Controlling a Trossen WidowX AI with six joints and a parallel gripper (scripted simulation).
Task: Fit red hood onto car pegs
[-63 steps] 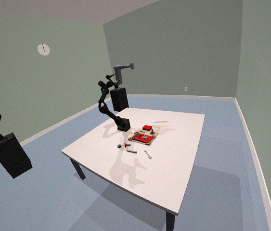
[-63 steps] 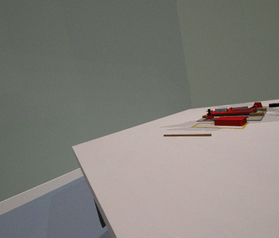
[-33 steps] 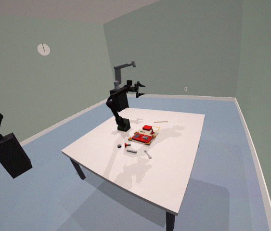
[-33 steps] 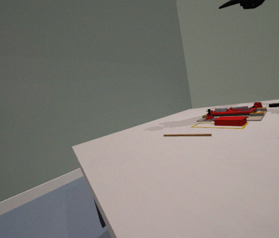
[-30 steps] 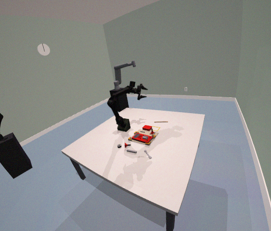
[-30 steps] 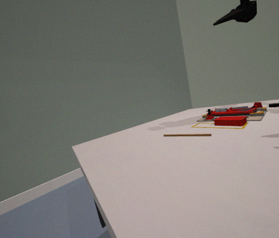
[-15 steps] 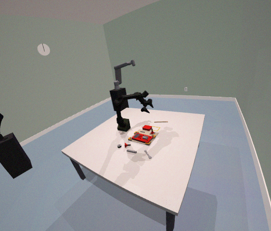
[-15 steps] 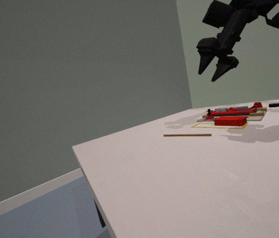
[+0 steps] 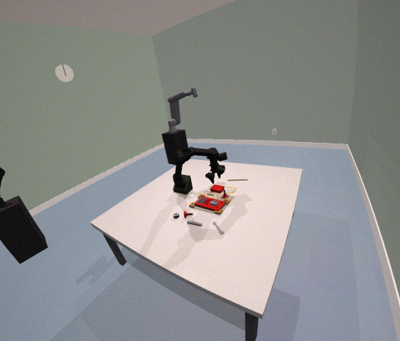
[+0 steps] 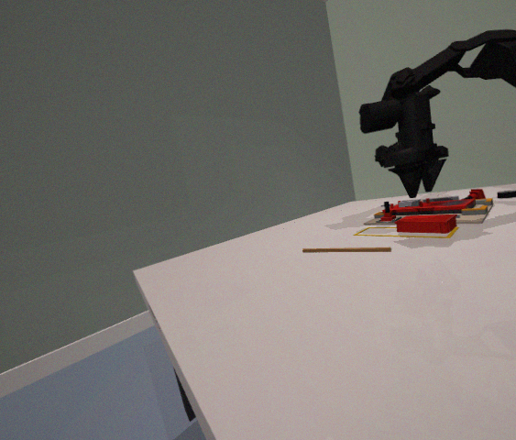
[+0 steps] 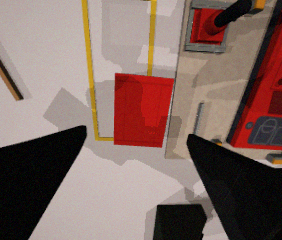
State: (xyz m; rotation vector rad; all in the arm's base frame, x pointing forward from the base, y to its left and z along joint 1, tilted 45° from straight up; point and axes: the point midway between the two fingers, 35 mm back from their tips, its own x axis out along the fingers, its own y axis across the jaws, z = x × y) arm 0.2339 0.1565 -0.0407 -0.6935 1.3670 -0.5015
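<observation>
The red hood is 6 cm below my gripper tip. The rest, counted from my gripper tip: grey engine block 19 cm to the right, 11 cm ahead, 6 cm below; then thin wooden stick 20 cm to the left, 8 cm below, 7 cm ahead; then black wheel 41 cm to the right, 7 cm below, 5 cm behind.
</observation>
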